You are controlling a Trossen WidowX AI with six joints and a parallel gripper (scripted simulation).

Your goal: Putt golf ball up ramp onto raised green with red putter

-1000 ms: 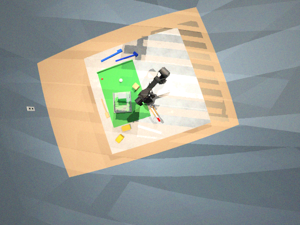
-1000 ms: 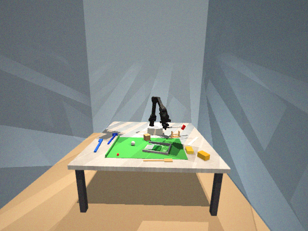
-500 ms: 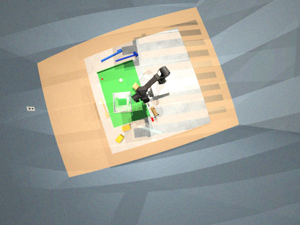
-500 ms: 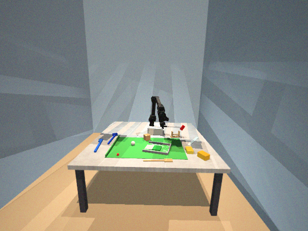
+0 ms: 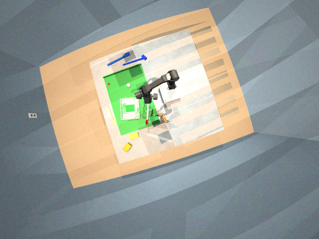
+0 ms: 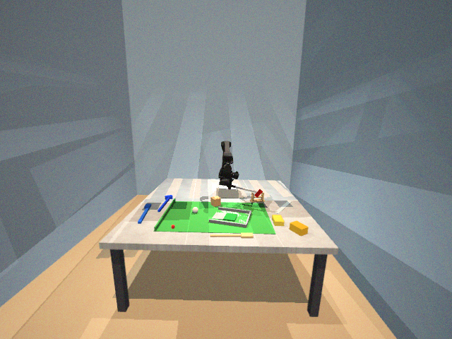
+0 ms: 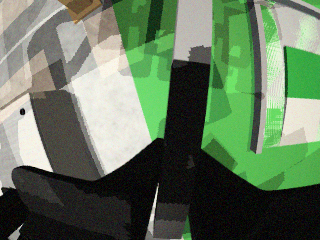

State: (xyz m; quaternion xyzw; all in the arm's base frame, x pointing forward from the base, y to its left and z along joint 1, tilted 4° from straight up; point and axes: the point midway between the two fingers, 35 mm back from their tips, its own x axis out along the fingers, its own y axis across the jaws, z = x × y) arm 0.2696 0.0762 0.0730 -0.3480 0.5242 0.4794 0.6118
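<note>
The tan cube is 110 mm to the right of my gripper tip, 90 mm below it and 30 mm ahead of it. Round my gripper tip: red putter 110 mm to the left, 30 mm ahead, 20 mm above; then small wooden rack 230 mm to the left, 100 mm behind, 90 mm below; then grey frame 240 mm ahead, 120 mm below, 40 mm to the left.
</note>
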